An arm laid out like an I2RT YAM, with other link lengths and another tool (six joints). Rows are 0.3 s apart.
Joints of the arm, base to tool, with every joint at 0 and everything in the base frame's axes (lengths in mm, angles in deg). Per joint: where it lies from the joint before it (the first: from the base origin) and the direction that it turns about. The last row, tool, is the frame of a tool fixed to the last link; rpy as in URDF.
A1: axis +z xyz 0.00 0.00 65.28
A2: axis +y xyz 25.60 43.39 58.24
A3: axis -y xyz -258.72 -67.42 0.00
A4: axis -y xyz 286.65 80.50 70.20
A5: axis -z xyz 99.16 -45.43 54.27
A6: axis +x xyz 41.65 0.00 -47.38
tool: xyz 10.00 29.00 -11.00 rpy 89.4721 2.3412 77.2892
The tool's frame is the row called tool.
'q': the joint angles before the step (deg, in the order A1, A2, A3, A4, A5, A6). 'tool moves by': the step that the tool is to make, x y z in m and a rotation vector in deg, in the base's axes. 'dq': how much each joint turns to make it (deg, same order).
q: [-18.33 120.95 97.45 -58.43 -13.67 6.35]
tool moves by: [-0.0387 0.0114 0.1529 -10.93 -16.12 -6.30]
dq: [0.51 -21.15 0.00 -1.54 7.19 4.87]
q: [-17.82 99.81 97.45 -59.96 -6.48 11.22]
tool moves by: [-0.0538 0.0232 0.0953 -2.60 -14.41 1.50]
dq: [0.61 -14.24 0.03 0.31 -2.03 0.33]
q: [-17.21 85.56 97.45 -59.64 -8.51 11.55]
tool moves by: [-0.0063 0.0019 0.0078 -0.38 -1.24 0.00]
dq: [-0.01 -1.33 -0.02 -0.01 -0.01 0.00]
